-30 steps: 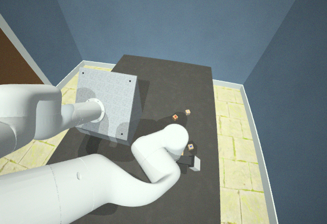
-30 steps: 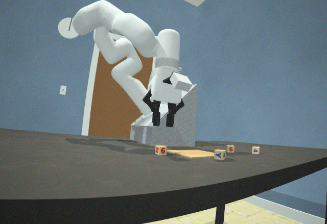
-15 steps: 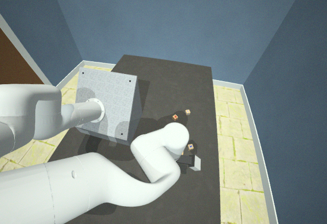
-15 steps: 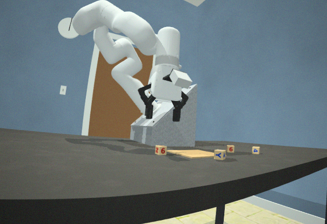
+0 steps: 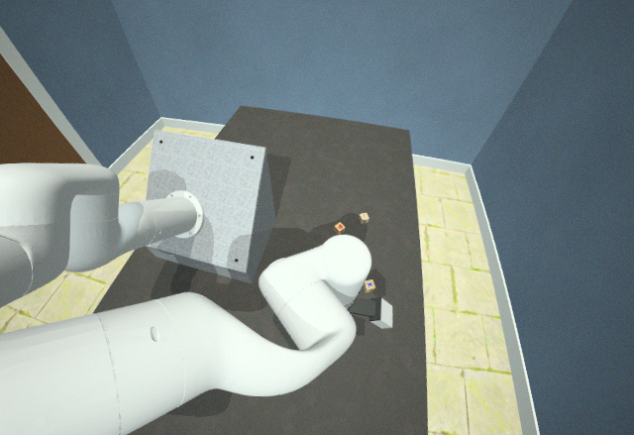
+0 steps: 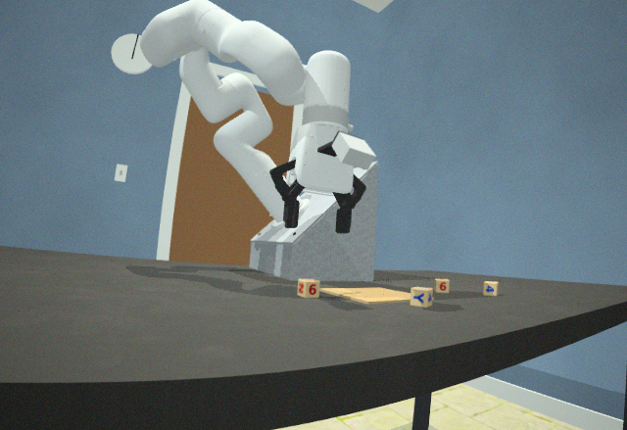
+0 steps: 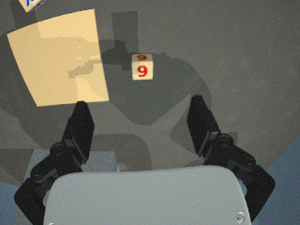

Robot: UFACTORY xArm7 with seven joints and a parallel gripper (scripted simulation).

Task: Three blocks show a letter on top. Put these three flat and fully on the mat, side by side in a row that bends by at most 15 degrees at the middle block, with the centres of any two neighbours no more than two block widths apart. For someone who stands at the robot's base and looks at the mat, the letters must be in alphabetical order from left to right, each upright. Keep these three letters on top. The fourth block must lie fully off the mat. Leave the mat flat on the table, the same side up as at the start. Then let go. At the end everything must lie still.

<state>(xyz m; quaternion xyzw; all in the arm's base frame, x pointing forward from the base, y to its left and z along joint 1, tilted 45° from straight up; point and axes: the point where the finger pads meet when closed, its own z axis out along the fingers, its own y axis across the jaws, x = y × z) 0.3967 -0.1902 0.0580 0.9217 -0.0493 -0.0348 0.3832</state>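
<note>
Right now the block is 35 cm to the left of my hand, 10 cm below it and 10 cm ahead of it. From my hand the other things lie so: tan mat 12 cm to the left, 11 cm below, 1 cm ahead.
</note>
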